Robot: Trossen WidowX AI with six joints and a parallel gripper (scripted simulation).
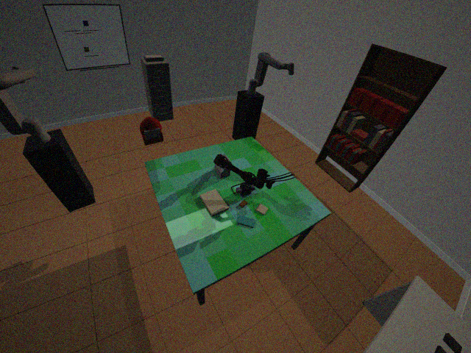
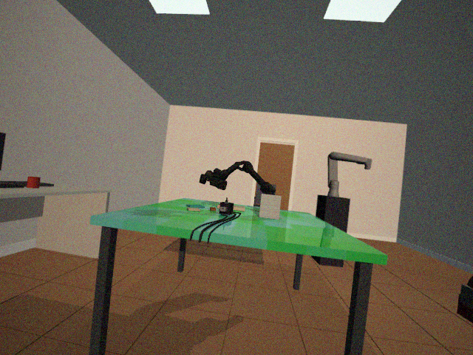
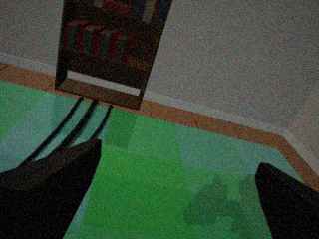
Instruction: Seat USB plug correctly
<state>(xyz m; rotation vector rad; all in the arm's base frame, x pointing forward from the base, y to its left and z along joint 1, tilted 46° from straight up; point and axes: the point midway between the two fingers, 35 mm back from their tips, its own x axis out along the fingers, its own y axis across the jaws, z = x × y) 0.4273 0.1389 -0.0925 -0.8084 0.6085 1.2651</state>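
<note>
My gripper tip is 120 mm past the socket, 140 mm to the left of it and 130 mm above it. Round my gripper tip: small block (20 mm behind, 260 mm to the right, 190 mm below).
</note>
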